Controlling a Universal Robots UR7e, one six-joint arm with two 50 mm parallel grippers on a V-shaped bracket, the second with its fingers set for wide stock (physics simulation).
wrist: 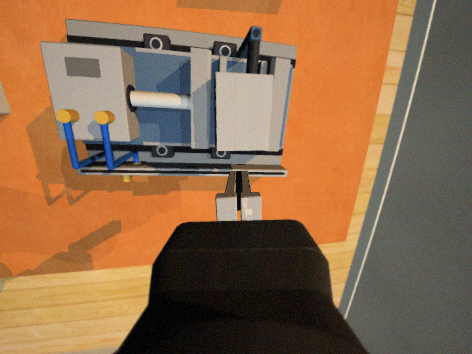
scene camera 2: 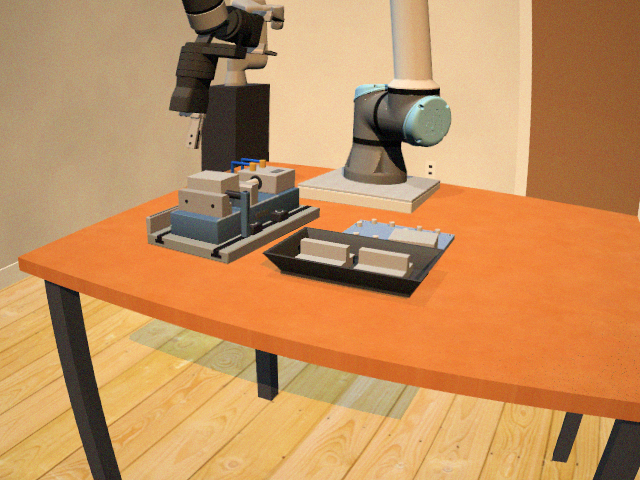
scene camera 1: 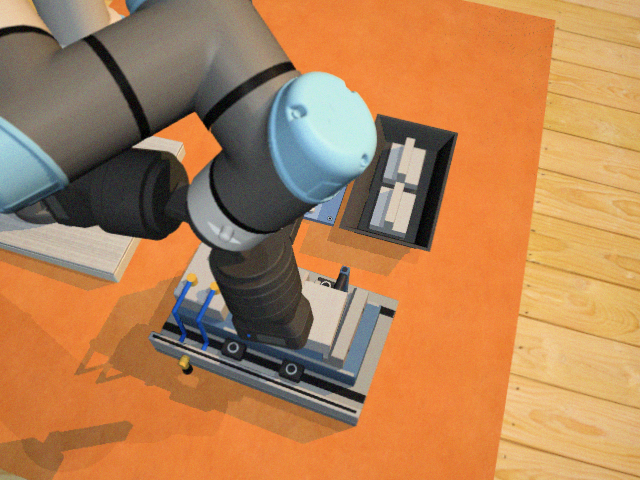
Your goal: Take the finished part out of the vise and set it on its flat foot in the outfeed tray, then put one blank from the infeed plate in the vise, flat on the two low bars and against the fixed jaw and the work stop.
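Places are measured from the arm's base along level axes (x right, y ahead, z up), in centimetres.
Pixels of known places: hand, tool point: [wrist: 239,188] [scene camera 2: 193,138] [scene camera 1: 290,329]; arm's base, link origin: [scene camera 2: 375,177].
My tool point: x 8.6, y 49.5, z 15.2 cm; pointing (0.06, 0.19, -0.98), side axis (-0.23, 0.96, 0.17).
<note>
For each thing: its top centre in the pictures, then the offset to it from my tool point. "pt": a spot on its surface instead.
- pale plain block, top centre: [wrist: 244,114] [scene camera 1: 317,311] [scene camera 2: 212,175] dx -5.7, dy +0.5, dz -6.1 cm
- vise, top centre: [wrist: 185,106] [scene camera 1: 275,299] [scene camera 2: 235,177] dx -5.4, dy -5.5, dz -7.8 cm
- black work stop, surface spot: [wrist: 254,56] pt dx -11.6, dy +0.7, dz -8.1 cm
- blue infeed plate, top centre: [scene camera 1: 300,165] [scene camera 2: 392,240] dx -32.2, dy -16.7, dz -16.9 cm
- blank, top centre: [scene camera 2: 414,236] dx -39.0, dy -11.3, dz -13.3 cm
- vise's drive housing, surface spot: [wrist: 90,95] pt dx -4.7, dy -14.8, dz -8.1 cm
A pale plain block [scene camera 1: 324,315] [scene camera 2: 212,182] [wrist: 245,112] lies in the vise [scene camera 1: 362,343] [scene camera 2: 199,227], beside the fixed jaw [scene camera 1: 347,330] [scene camera 2: 204,202] [wrist: 281,106]. Its end is at the black work stop [scene camera 2: 245,212] [wrist: 254,56]. A gap separates it from the moving jaw [wrist: 201,100]. The low bars are mostly hidden. My gripper [scene camera 2: 192,146] [wrist: 239,175] is shut and empty, high above the vise's long side; the arm hides it in scene camera 1. Two ribbed parts [scene camera 1: 408,161] [scene camera 1: 395,209] [scene camera 2: 323,251] [scene camera 2: 382,259] stand on their feet in the outfeed tray [scene camera 1: 439,191] [scene camera 2: 351,283].
The second gripper [scene camera 2: 273,34] has its fingers wide apart, pointing sideways. The blue infeed plate [scene camera 1: 333,206] [scene camera 2: 381,230] holds a blank [scene camera 2: 413,237] among pins, beside the tray. The vise's drive housing [scene camera 2: 266,180] [wrist: 90,95] has blue hoses [scene camera 1: 178,310] [wrist: 72,145] rising beside it.
</note>
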